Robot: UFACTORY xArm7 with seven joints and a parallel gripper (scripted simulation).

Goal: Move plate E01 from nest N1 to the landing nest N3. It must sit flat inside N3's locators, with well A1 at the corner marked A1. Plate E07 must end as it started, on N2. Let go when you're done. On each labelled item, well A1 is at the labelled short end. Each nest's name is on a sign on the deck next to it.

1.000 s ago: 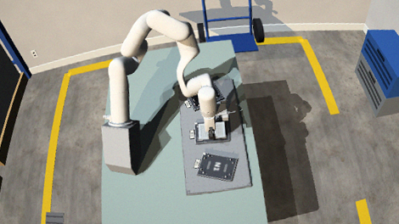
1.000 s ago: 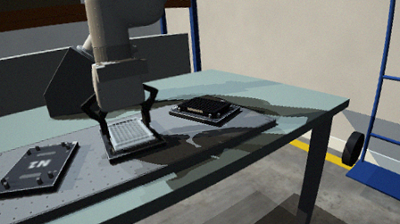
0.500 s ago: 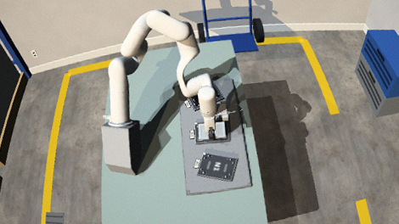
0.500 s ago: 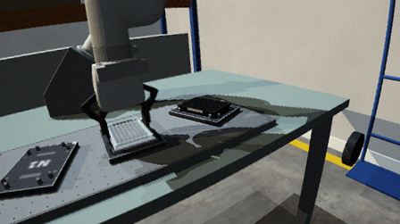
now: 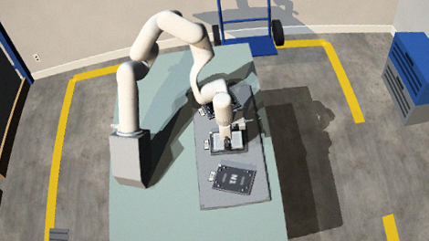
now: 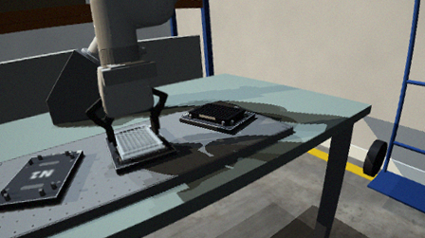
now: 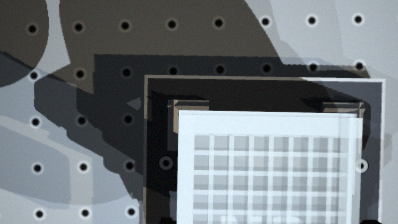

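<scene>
The clear well plate E01 is 20 mm below my hand. The rest, counted from my hand: landing nest N3 (30 mm below); nest N1 (200 mm to the right, 30 mm below, 10 mm ahead); black plate E07 (220 mm to the left, 30 mm behind, 10 mm below).
</scene>
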